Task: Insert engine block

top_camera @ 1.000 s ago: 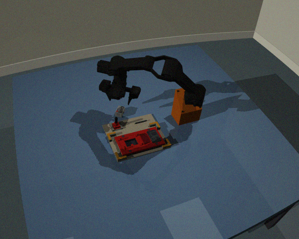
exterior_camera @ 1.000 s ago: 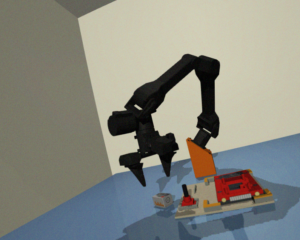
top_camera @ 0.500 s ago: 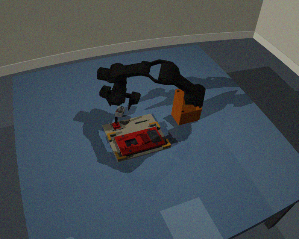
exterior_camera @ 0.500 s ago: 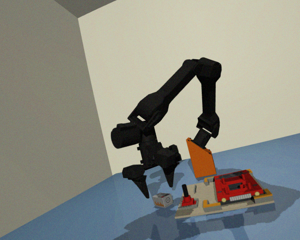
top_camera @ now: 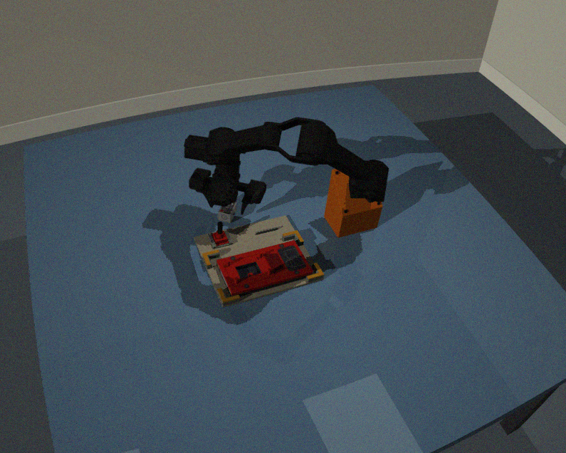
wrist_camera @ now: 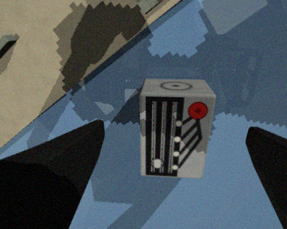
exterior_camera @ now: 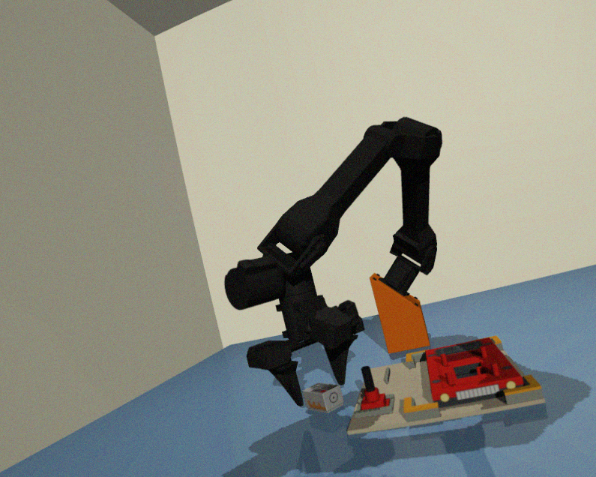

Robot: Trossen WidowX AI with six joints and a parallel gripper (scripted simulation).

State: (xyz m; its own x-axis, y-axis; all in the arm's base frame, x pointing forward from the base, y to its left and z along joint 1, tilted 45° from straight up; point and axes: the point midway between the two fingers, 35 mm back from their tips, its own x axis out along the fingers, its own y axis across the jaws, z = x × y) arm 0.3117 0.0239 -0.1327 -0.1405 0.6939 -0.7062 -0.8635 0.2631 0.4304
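The grey base plate lies 18 cm to the left of my gripper tip, 4 cm behind it and 1 cm below it. The rest, counted from my gripper tip: grey engine block: 1 cm below.
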